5 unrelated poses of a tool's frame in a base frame.
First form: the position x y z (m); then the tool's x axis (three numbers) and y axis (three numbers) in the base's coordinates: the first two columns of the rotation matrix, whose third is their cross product.
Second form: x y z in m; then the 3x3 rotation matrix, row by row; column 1 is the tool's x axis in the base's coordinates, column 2 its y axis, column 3 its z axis. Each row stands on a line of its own. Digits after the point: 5 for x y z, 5 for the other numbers.
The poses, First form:
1: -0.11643, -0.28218, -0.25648, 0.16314, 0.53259, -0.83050, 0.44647, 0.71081, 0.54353
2: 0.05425, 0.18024, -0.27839, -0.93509, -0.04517, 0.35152, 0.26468, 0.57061, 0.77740
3: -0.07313, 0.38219, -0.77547, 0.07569, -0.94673, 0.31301, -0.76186, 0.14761, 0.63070
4: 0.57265, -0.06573, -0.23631, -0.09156, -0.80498, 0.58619, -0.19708, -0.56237, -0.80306
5: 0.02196, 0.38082, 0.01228, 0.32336, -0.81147, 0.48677, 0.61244, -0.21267, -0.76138
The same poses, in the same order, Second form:
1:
-0.11643, -0.28218, -0.25648
0.16314, 0.44647, 0.87981
0.53259, 0.71081, -0.45946
-0.83050, 0.54353, -0.12182

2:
0.05425, 0.18024, -0.27839
-0.93509, 0.26468, -0.23570
-0.04517, 0.57061, 0.81998
0.35152, 0.77740, -0.52162

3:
-0.07313, 0.38219, -0.77547
0.07569, -0.76186, -0.64331
-0.94673, 0.14761, -0.28621
0.31301, 0.63070, -0.71010

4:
0.57265, -0.06573, -0.23631
-0.09156, -0.19708, 0.97610
-0.80498, -0.56237, -0.18905
0.58619, -0.80306, -0.10715

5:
0.02196, 0.38082, 0.01228
0.32336, 0.61244, 0.72136
-0.81147, -0.21267, 0.54432
0.48677, -0.76138, 0.42821

